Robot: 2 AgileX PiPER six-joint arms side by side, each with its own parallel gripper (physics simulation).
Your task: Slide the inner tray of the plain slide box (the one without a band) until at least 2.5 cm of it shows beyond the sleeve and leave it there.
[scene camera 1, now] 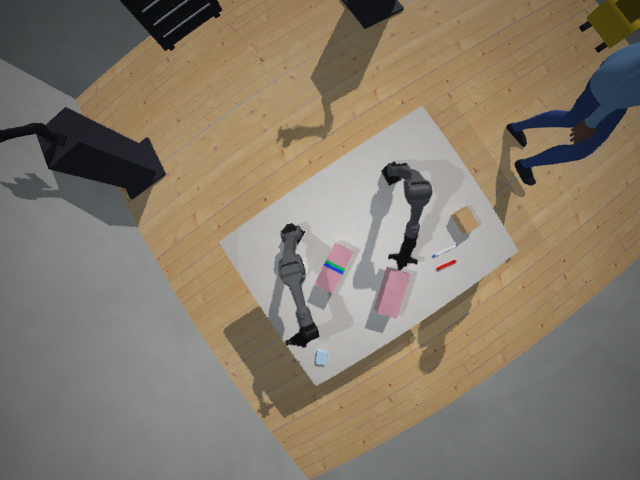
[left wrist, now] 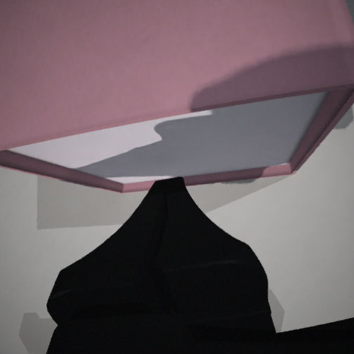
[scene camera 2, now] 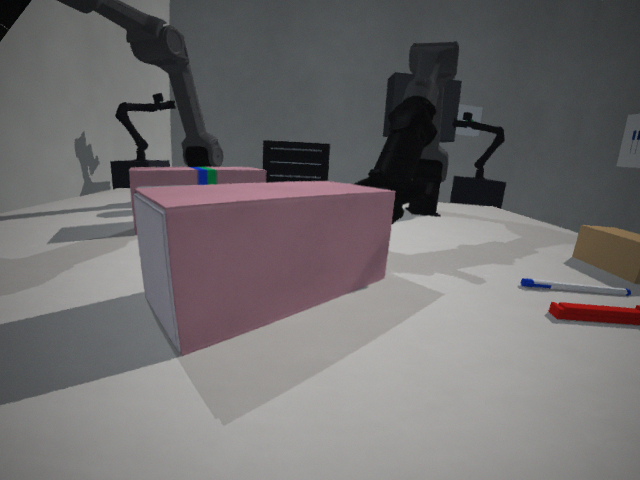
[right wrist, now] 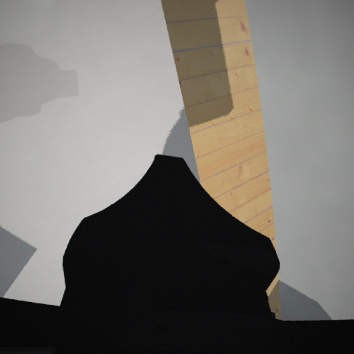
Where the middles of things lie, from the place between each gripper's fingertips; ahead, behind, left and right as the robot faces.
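Labels:
With respect to the white-and-blue pen (scene camera 2: 524,282), my right hand is 21 cm above it, 88 cm to the right of it and 4 cm short of it.
My left gripper is 2 cm above the white-and-blue pen, 27 cm to the right of it and 5 cm short of it.

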